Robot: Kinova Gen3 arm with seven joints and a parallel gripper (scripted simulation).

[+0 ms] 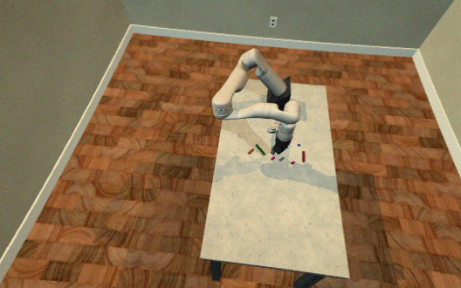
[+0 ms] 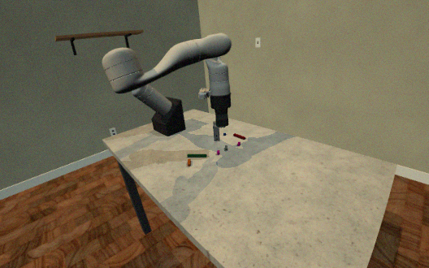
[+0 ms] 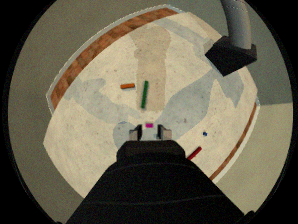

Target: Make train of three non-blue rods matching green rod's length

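The grey rod lies 8 cm below my hand and 5 cm to the left of it. From my hand the other things lie so: red rod 17 cm to the left, 8 cm below, 4 cm behind; then green rod 8 cm to the right, 8 cm below, 5 cm behind; then orange rod 13 cm to the right, 8 cm below, 3 cm behind.
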